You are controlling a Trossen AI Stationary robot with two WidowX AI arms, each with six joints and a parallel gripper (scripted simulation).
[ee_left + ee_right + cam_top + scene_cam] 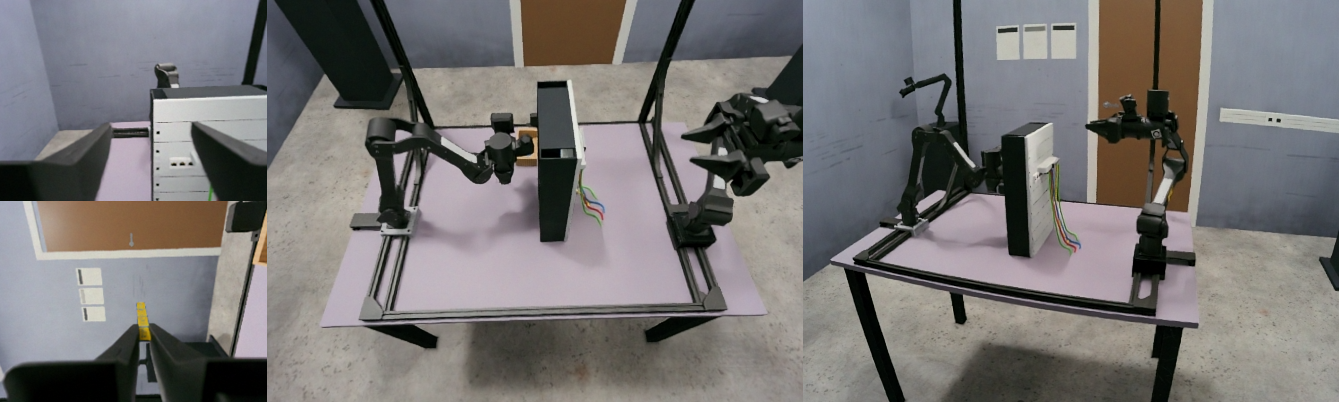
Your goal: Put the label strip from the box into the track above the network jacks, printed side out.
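The yellow label strip is 330 mm behind my left hand, 430 mm to the right of it and 230 mm below it. Also, from my left hand: white jack panel 130 mm behind, 230 mm to the right, 250 mm below.
Right now my right hand is 5 cm past the yellow label strip. Also, from my right hand: white jack panel (19 cm to the left, 14 cm ahead, 2 cm below).
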